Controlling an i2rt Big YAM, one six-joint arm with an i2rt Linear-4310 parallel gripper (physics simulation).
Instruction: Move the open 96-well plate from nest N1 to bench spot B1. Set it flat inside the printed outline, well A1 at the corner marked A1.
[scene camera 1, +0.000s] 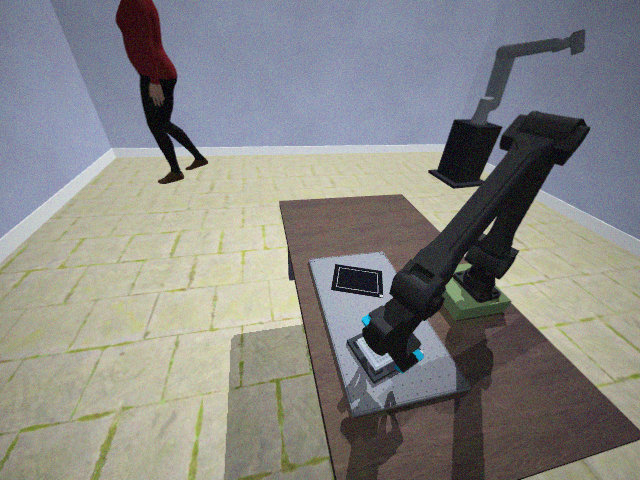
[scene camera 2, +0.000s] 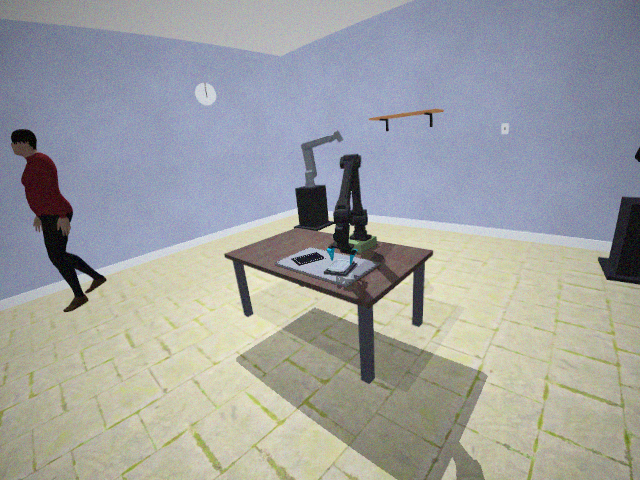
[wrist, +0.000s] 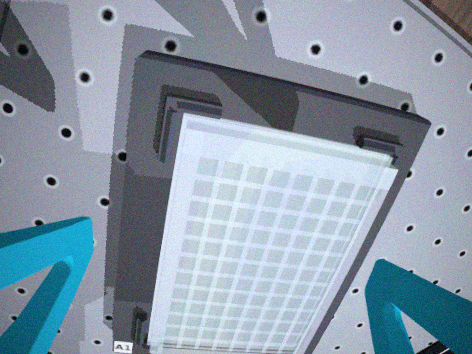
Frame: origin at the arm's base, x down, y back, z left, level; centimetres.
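Seen in the pictures: gripper, fingertip midpoint: (scene camera 2: 341, 262) (wrist: 232, 256); arm's base, link origin: (scene camera 1: 475, 286) (scene camera 2: 360, 238).
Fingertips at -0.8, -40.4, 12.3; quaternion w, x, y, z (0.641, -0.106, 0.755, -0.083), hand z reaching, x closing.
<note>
Offsets run from my fingertips to a thing's top centre, as dx, dy, dz. "*": to the spot under its first point. Level surfaces: height alone.
The clear-white 96-well plate @(+2.2, +2.5, -2.5) (scene camera 1: 373, 356) (scene camera 2: 340, 265) (wrist: 265, 240) lies in the dark nest N1 @(+3.0, +2.6, -2.4) (scene camera 1: 379, 377) (wrist: 136, 210), between its raised corner pieces. A small A1 label @(* +3.6, +11.1, +1.6) (wrist: 123, 347) is at the nest's lower left in the wrist view. My gripper (scene camera 1: 390, 341) (scene camera 2: 341, 260) (wrist: 232, 256) is open and empty, its cyan fingers wide apart on either side of the plate. In the wrist view both fingertips are apart from the plate's long sides; their exact height is unclear. Bench spot B1 @(* +4.6, +5.9, -27.6) (scene camera 1: 357, 280) (scene camera 2: 308, 258) is a black pad with a white printed outline, with no plate on it.
The nest and pad are on a grey perforated board @(* +4.8, -5.5, -15.7) (scene camera 1: 338, 315) on the brown table @(dx +6.1) (scene camera 1: 341, 222). My arm's base stands on a green block (scene camera 1: 478, 308) beside the board. A person (scene camera 1: 147, 56) (scene camera 2: 47, 191) and another arm on a black pedestal (scene camera 1: 465, 152) are beyond the table.
</note>
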